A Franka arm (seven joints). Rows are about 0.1 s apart.
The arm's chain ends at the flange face. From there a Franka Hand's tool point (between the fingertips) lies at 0.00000 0.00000 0.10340 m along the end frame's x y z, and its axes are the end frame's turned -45 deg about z.
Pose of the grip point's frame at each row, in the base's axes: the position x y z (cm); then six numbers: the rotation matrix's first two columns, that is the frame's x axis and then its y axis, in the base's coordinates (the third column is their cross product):
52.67 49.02 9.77 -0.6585 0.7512 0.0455 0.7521 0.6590 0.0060
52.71 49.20 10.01 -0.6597 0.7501 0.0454 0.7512 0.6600 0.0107
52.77 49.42 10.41 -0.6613 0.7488 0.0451 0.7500 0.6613 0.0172
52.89 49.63 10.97 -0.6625 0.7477 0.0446 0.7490 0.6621 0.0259
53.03 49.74 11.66 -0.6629 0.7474 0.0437 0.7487 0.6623 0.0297
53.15 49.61 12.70 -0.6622 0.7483 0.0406 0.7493 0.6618 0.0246
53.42 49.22 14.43 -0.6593 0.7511 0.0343 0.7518 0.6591 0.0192
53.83 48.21 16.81 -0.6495 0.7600 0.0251 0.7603 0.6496 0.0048
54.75 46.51 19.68 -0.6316 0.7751 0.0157 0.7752 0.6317 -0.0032
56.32 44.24 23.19 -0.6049 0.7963 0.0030 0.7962 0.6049 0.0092
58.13 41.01 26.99 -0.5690 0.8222 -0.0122 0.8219 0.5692 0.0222
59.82 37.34 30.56 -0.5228 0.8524 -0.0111 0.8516 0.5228 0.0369
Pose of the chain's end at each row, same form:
52.93 48.63 20.10 0.0662 0.9972 0.0364 0.9974 -0.0652 -0.0279
52.94 48.77 20.34 0.0647 0.9971 0.0397 0.9977 -0.0637 -0.0245
52.95 48.95 20.74 0.0627 0.9971 0.0441 0.9979 -0.0619 -0.0197
53.00 49.11 21.30 0.0612 0.9969 0.0499 0.9981 -0.0605 -0.0132
53.10 49.20 21.99 0.0607 0.9968 0.0519 0.9982 -0.0602 -0.0099
53.24 49.13 23.03 0.0616 0.9971 0.0461 0.9981 -0.0612 -0.0113
53.50 48.82 24.76 0.0654 0.9972 0.0378 0.9978 -0.0651 -0.0107
53.96 47.98 27.15 0.0783 0.9967 0.0211 0.9969 -0.0781 -0.0144
54.88 46.41 30.02 0.1015 0.9948 0.0088 0.9948 -0.1014 -0.0134
56.26 44.16 33.53 0.1353 0.9908 0.0086 0.9907 -0.1353 0.0044
57.87 40.98 37.33 0.1788 0.9839 0.0071 0.9835 -0.1789 0.0243
59.43 37.24 40.89 0.2325 0.9724 0.0182 0.9718 -0.2331 0.0339

